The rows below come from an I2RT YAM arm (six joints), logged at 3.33 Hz.
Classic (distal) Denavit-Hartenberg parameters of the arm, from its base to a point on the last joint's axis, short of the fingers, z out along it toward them. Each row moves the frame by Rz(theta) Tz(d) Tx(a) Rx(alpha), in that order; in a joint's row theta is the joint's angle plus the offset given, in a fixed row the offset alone. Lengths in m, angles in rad.
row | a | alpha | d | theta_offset
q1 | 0.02 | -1.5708 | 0.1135 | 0
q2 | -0.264 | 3.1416 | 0 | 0
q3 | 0.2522 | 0 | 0 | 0.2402
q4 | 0.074 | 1.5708 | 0 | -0.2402
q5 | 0 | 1.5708 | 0 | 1.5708
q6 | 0 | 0 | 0.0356 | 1.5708
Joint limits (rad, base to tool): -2.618..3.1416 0..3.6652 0..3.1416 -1.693..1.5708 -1.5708..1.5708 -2.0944..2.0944
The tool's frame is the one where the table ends.
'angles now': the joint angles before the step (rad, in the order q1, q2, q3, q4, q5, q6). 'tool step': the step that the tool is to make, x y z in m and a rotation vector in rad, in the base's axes. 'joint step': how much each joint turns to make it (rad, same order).
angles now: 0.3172, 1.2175, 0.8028, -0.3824, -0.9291, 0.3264
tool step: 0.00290, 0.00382, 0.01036, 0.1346, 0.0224, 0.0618
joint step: 0.0004, 0.0000, 0.0000, 0.1106, -0.1366, 0.1067
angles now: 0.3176, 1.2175, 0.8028, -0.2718, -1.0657, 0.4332
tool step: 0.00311, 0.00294, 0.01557, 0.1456, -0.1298, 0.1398
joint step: -0.0027, -0.0004, 0.0001, 0.1689, -0.1727, 0.0003
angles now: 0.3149, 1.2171, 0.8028, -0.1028, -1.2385, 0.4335
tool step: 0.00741, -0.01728, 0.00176, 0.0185, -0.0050, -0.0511
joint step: -0.0755, 0.0000, -0.0001, 0.0174, -0.0293, 0.0079
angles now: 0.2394, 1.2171, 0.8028, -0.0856, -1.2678, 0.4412
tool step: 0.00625, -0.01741, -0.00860, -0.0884, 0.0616, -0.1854
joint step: -0.0656, 0.0004, 0.0000, -0.0821, 0.1407, -0.0043
